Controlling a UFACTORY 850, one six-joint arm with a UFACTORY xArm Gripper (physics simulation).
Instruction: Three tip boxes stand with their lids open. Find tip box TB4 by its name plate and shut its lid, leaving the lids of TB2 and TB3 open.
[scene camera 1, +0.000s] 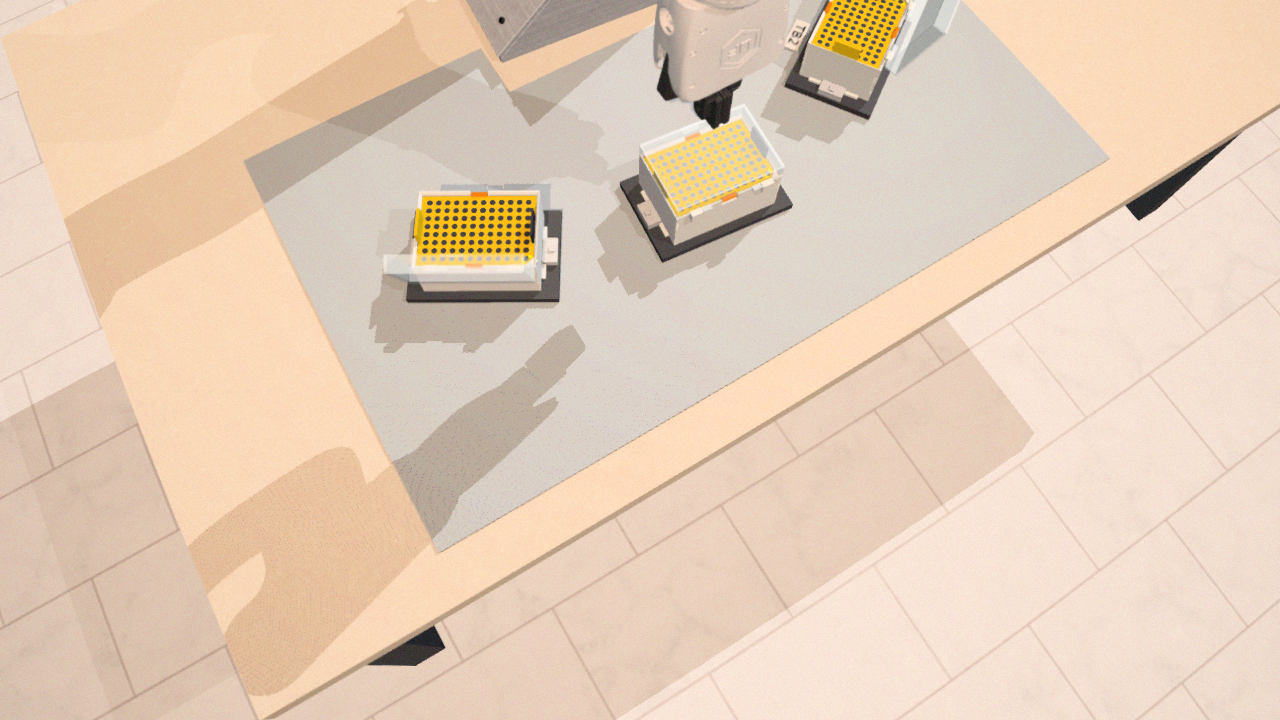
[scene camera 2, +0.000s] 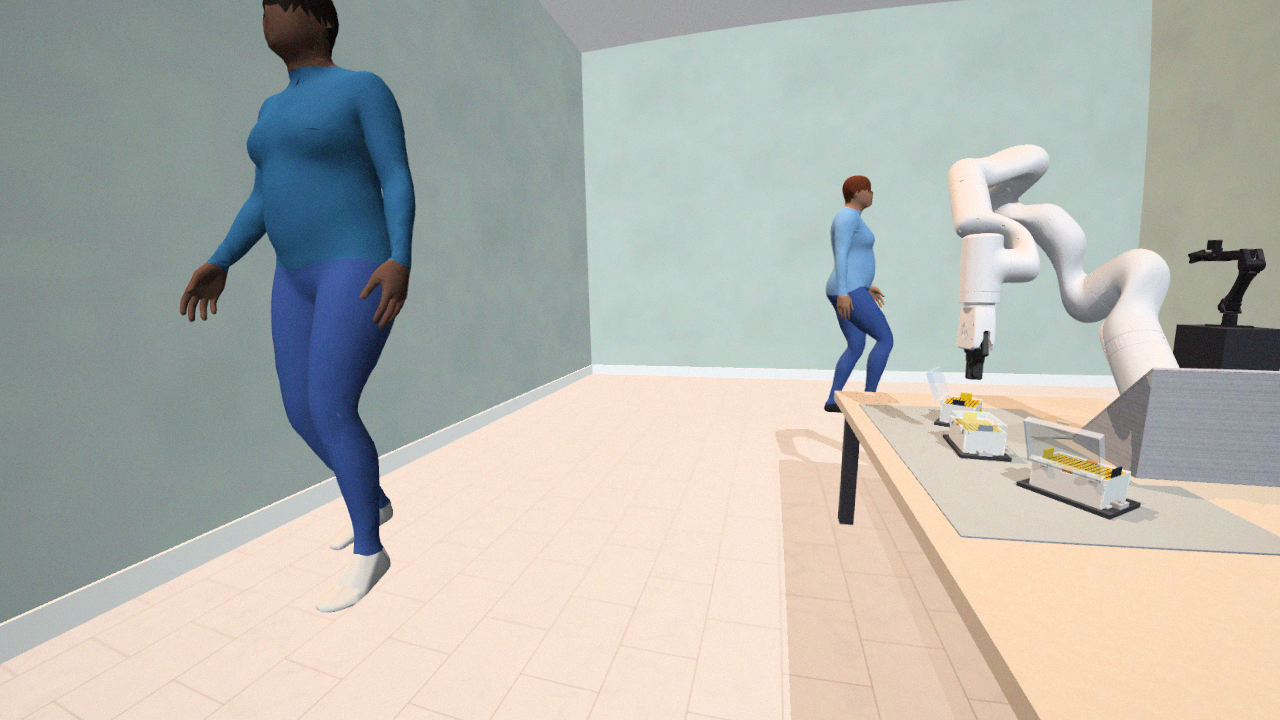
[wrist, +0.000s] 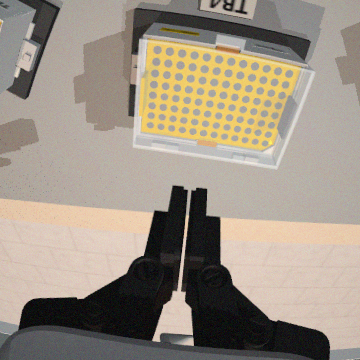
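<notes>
Tip box TB4 (scene camera 1: 709, 179) (scene camera 2: 977, 438) (wrist: 215, 95) is the middle box. Its name plate (wrist: 228, 6) shows upside down in the wrist view. Its clear lid lies down over the yellow rack; whether it is latched I cannot tell. TB2 (scene camera 1: 841, 67) (scene camera 2: 1074, 481), with its plate (scene camera 1: 794, 35) readable, has its lid (scene camera 1: 921, 35) (scene camera 2: 1065, 443) standing open. The left box (scene camera 1: 478, 232) (scene camera 2: 959, 410), its plate not readable, has its lid (scene camera 1: 402, 266) (scene camera 2: 936, 383) open. My gripper (scene camera 1: 715, 120) (scene camera 2: 973, 376) (wrist: 187, 207) is shut and empty, above and apart from TB4.
The boxes stand on a grey mat (scene camera 1: 662, 358) (scene camera 2: 966, 510) on a wooden table (scene camera 1: 143, 313) (scene camera 2: 1118, 617). A grey block (scene camera 1: 546, 26) (scene camera 2: 1208, 429) stands behind the mat. Two people (scene camera 2: 331, 197) (scene camera 2: 854, 259) are on the floor beyond the table.
</notes>
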